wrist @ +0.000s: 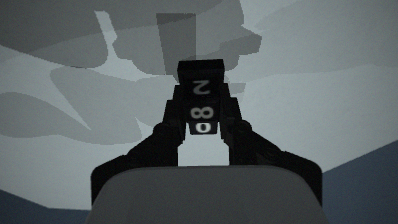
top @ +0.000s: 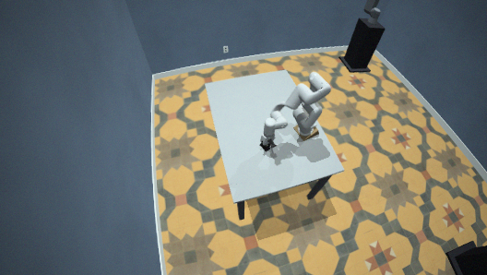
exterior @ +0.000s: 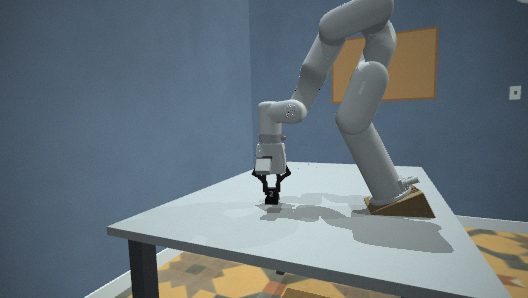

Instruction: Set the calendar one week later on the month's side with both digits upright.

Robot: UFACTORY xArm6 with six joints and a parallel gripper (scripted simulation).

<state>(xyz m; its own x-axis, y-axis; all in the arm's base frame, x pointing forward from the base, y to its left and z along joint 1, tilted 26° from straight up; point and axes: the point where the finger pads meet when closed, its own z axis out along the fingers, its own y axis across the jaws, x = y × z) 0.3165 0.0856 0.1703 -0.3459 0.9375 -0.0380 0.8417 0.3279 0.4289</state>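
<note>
My gripper is now 10 mm short of the black calendar tray, 20 mm to the left of it and 40 mm above it.
</note>
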